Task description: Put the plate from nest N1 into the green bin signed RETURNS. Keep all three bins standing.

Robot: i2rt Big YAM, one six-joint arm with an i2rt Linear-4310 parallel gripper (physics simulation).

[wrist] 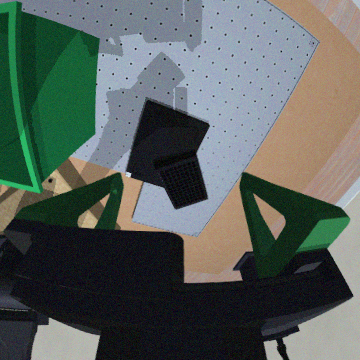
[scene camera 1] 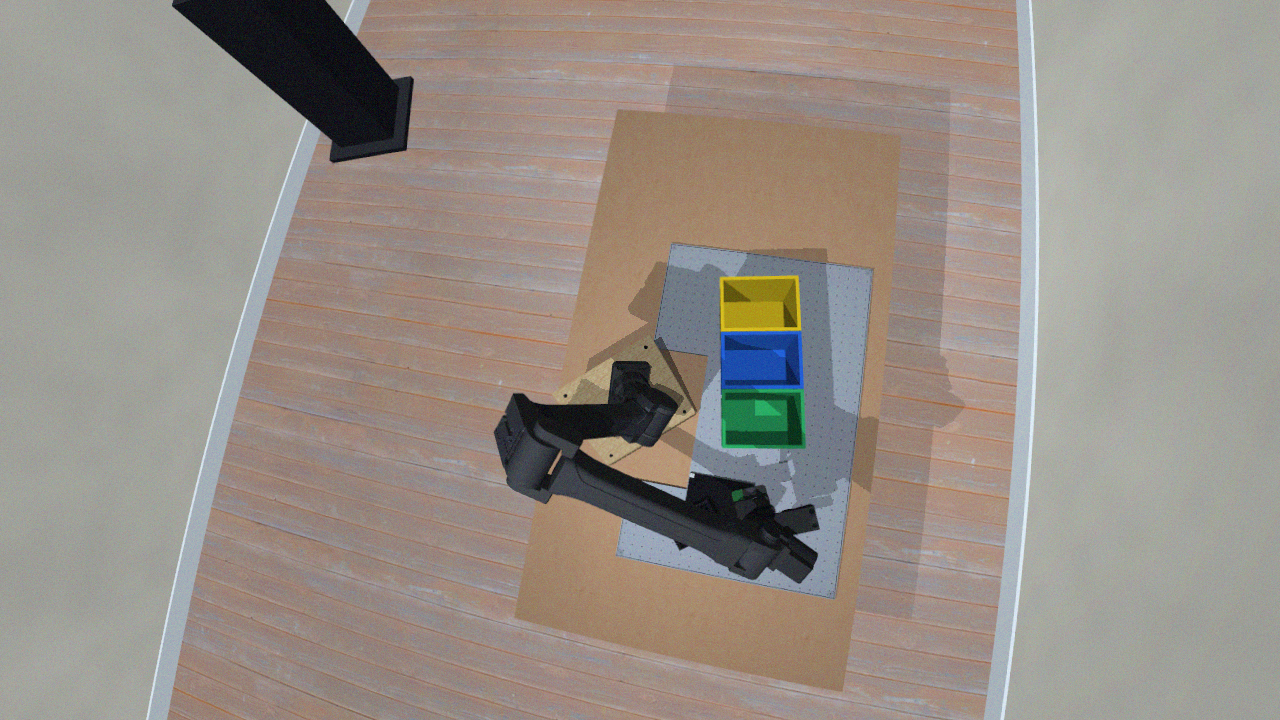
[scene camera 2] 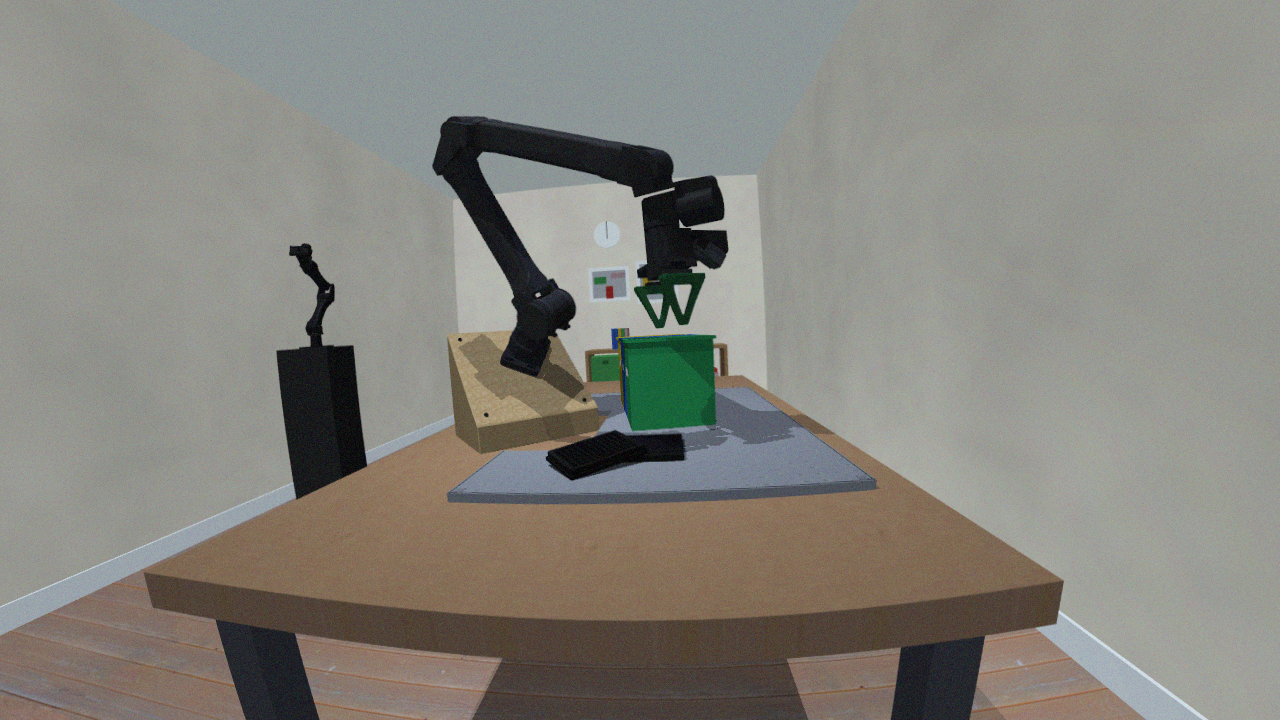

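Where they show: gripper, between the fingertips: (wrist: pixel 180 178) (scene camera 2: pixel 671 326); arm's base, origin of its link: (scene camera 1: pixel 628 384) (scene camera 2: pixel 525 354).
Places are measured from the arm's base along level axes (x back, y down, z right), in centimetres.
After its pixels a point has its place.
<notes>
My gripper (scene camera 1: pixel 750 497) @[x -26.2, y -4.3, z 30.8 cm] (scene camera 2: pixel 672 324) @[x -26.2, y -4.3, z 30.8 cm] (wrist: pixel 180 178) @[x -26.2, y -4.3, z 30.8 cm] is open and empty, high above the mat. In the wrist view, a small black plate (scene camera 2: pixel 590 454) @[x -12.2, y 13.7, z 35.7 cm] (wrist: pixel 185 182) @[x -13.4, y 13.9, z 34.5 cm] with a grid of wells lies between its fingertips, well below them. The plate lies askew, one end on or against a flat black nest (scene camera 1: pixel 714 488) @[x -18.7, y 14.5, z 25.6 cm] (scene camera 2: pixel 665 446) @[x -24.2, y 14.6, z 32.1 cm] (wrist: pixel 162 122) @[x -25.2, y 14.6, z 28.3 cm]; it looks slightly tilted. The arm hides most of it in scene camera 1. The green bin (scene camera 1: pixel 760 425) @[x -31.4, y 15.5, z 10.5 cm] (scene camera 2: pixel 671 383) @[x -29.4, y 6.8, z 15.6 cm] (wrist: pixel 65 100) @[x -29.2, y 6.1, z 15.6 cm] stands upright beyond the nest; its inside shows no plate. No N1 or RETURNS lettering is readable.
The blue bin (scene camera 1: pixel 756 365) @[x -31.6, y 15.5, z -5.1 cm] and yellow bin (scene camera 1: pixel 756 313) @[x -32.8, y 15.5, z -19.0 cm] stand upright in a row with the green bin. The arm stands on a sloped wooden block (scene camera 1: pixel 666 376) @[x -8.9, y 2.5, z -1.7 cm] (scene camera 2: pixel 528 402) @[x -1.1, y 9.3, z 10.9 cm] beside the grey perforated mat (scene camera 1: pixel 850 358) @[x -55.9, y 15.7, z -5.4 cm] (scene camera 2: pixel 760 470) @[x -34.7, y 15.7, z 44.7 cm]. A black pedestal (scene camera 2: pixel 317 411) stands beyond the table.
</notes>
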